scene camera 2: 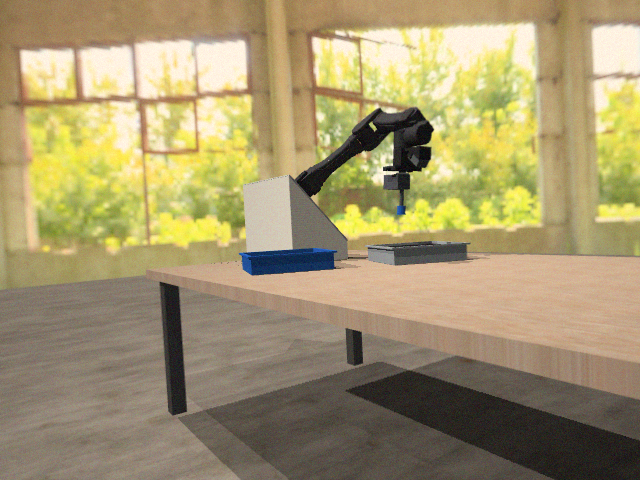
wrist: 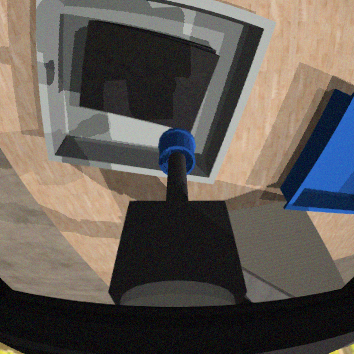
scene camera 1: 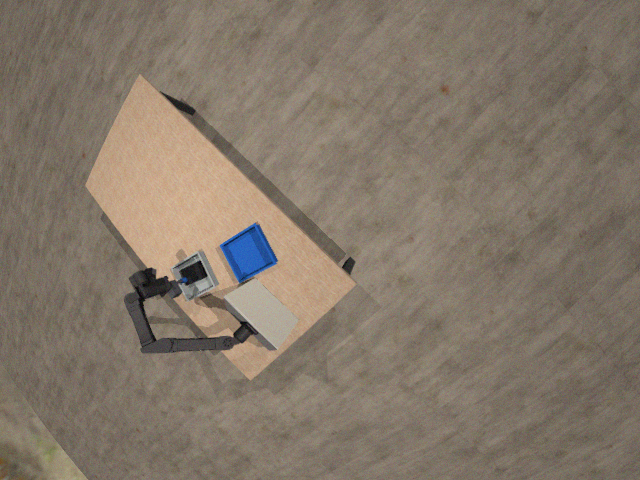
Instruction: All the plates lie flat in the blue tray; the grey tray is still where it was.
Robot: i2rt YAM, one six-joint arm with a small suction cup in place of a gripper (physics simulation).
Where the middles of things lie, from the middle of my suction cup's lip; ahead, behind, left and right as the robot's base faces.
Scene:
Right now the grey tray (scene camera 2: 445, 251) is 10 mm ahead of my suction cup, 40 mm to the left of it and 130 mm below it. Round my suction cup: blue tray (scene camera 2: 295, 260): 120 mm behind, 340 mm to the right, 130 mm below.

